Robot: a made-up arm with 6 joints. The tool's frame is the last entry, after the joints. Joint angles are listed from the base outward.
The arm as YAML. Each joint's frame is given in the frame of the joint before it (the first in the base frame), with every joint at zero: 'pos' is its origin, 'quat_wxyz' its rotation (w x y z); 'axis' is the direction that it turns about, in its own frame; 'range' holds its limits. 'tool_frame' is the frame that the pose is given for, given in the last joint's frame.
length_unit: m
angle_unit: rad
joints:
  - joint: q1
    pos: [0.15, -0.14, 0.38]
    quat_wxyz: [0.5, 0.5, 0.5, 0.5]
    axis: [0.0, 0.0, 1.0]
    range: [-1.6, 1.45]
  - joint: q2
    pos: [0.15, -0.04, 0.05]
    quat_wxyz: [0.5, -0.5, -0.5, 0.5]
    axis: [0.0, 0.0, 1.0]
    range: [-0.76, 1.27]
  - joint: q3
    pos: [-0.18, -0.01, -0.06]
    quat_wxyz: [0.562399, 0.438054, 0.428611, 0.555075]
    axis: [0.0, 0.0, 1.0]
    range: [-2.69, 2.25]
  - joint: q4
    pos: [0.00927, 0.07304, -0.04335]
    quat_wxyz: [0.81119, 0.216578, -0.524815, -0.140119]
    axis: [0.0, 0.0, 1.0]
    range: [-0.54, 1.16]
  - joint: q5
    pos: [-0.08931, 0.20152, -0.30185]
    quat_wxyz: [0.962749, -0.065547, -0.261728, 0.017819]
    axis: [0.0, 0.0, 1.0]
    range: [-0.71, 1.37]
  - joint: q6
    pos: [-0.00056, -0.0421, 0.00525]
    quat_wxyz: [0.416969, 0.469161, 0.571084, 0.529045]
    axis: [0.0, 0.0, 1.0]
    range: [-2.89, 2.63]
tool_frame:
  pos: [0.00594, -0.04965, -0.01]
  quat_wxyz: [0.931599, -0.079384, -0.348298, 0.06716]
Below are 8 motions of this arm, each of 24 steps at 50 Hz.
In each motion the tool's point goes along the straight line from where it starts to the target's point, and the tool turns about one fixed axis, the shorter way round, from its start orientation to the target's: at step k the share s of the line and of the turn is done. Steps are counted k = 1, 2, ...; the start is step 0. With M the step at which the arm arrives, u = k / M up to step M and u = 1 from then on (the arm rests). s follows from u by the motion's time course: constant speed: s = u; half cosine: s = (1 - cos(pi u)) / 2; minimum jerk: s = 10 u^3 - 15 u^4 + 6 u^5.
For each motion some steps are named. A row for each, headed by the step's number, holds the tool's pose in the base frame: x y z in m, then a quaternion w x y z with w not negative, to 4 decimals.
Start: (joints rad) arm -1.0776 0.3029 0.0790 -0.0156 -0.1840 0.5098
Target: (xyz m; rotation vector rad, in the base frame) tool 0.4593 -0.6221 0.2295 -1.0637 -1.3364 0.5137
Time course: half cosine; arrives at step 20
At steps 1, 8, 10, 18, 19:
1: 0.0867 -0.6322 0.2401 0.5072 -0.6072 -0.5886 -0.1662
8: 0.2139 -0.6288 0.2365 0.5607 -0.5702 -0.5995 -0.0327
10: 0.2719 -0.6272 0.2348 0.5810 -0.5491 -0.6001 0.0285
18: 0.4501 -0.6223 0.2298 0.6264 -0.4688 -0.5846 0.2147
19: 0.4570 -0.6222 0.2296 0.6276 -0.4653 -0.5835 0.2218

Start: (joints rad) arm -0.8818 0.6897 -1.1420 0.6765 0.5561 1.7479
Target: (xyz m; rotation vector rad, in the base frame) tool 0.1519 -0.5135 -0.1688 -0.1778 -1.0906 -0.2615
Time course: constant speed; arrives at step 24
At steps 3, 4, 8, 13, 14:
3: 0.2005 -0.4055 -0.2341 0.6806 0.1062 -0.7161 -0.1131
4: 0.1982 -0.4106 -0.2310 0.6901 0.0972 -0.7081 -0.1139
8: 0.1890 -0.4312 -0.2186 0.7264 0.0611 -0.6745 -0.1167
13: 0.1774 -0.4569 -0.2030 0.7679 0.0157 -0.6291 -0.1197
14: 0.1751 -0.4621 -0.1999 0.7757 0.0066 -0.6195 -0.1203

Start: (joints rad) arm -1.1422 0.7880 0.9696 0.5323 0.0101 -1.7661
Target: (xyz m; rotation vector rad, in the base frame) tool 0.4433 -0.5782 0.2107 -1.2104 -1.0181 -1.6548
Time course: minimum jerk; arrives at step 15
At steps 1, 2, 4, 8, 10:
1: 0.5942 -0.4425 0.2738 0.4012 -0.3284 -0.5394 -0.6634
2: 0.5917 -0.4448 0.2727 0.4016 -0.3311 -0.5374 -0.6636
4: 0.5762 -0.4587 0.2662 0.4036 -0.3476 -0.5245 -0.6643
8: 0.5095 -0.5187 0.2384 0.4102 -0.4164 -0.4664 -0.6639
10: 0.4751 -0.5497 0.2240 0.4123 -0.4507 -0.4349 -0.6616

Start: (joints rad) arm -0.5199 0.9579 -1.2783 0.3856 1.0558 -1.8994
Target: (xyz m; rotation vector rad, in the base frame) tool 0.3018 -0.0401 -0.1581 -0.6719 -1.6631 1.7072
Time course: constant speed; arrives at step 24
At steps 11, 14, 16, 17, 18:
11: 0.2672 -0.0578 -0.1745 0.1055 -0.2682 -0.7006 0.6527
14: 0.2752 -0.0537 -0.1707 0.1575 -0.2667 -0.6887 0.6556
16: 0.2805 -0.0510 -0.1682 0.1919 -0.2653 -0.6796 0.6565
17: 0.2831 -0.0496 -0.1669 0.2090 -0.2645 -0.6747 0.6566
18: 0.2858 -0.0483 -0.1657 0.2260 -0.2636 -0.6696 0.6565

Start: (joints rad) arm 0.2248 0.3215 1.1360 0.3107 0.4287 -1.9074
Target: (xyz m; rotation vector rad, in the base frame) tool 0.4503 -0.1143 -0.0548 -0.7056 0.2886 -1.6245
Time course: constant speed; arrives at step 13
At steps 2, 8, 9, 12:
2: 0.4721 -0.0899 -0.0096 0.5612 -0.2588 0.1982 -0.7608
8: 0.4602 -0.1032 -0.0342 0.5964 -0.2858 0.1590 -0.7331
9: 0.4582 -0.1054 -0.0384 0.6020 -0.2902 0.1523 -0.7281
12: 0.4523 -0.1121 -0.0507 0.6184 -0.3031 0.1324 -0.7128

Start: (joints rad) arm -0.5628 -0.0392 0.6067 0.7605 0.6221 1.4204
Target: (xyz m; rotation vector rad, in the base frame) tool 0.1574 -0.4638 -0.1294 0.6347 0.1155 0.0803
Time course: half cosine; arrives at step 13
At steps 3, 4, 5, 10, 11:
3: 0.1790 -0.4969 -0.0897 0.9479 0.2954 -0.0359 0.1136
4: 0.1768 -0.4935 -0.0938 0.9485 0.2973 -0.0264 0.1060
5: 0.1741 -0.4895 -0.0986 0.9490 0.2995 -0.0151 0.0970
10: 0.1605 -0.4686 -0.1237 0.9485 0.3097 0.0434 0.0502
11: 0.1588 -0.4660 -0.1268 0.9481 0.3109 0.0507 0.0443

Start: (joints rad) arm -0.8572 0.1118 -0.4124 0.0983 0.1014 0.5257
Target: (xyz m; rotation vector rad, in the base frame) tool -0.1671 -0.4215 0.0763 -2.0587 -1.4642 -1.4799
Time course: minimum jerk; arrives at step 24
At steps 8, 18, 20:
8: -0.1407 -0.4455 0.0451 0.4914 -0.5486 -0.4410 -0.5128
18: -0.1636 -0.4246 0.0722 0.1597 -0.6860 -0.4947 -0.5091
20: -0.1659 -0.4226 0.0749 0.1249 -0.6949 -0.4966 -0.5050

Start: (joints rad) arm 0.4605 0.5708 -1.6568 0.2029 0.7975 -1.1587
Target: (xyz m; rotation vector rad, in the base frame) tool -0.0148 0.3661 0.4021 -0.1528 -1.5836 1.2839
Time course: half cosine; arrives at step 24
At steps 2, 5, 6, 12, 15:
2: 0.1180 0.4628 0.2784 0.3255 -0.1764 -0.7432 0.5573
5: 0.1063 0.4543 0.2893 0.3436 -0.1668 -0.7377 0.5567
6: 0.1005 0.4501 0.2947 0.3526 -0.1620 -0.7348 0.5563
12: 0.0527 0.4153 0.3392 0.4249 -0.1219 -0.7080 0.5508
15: 0.0269 0.3965 0.3633 0.4627 -0.0998 -0.6912 0.5461

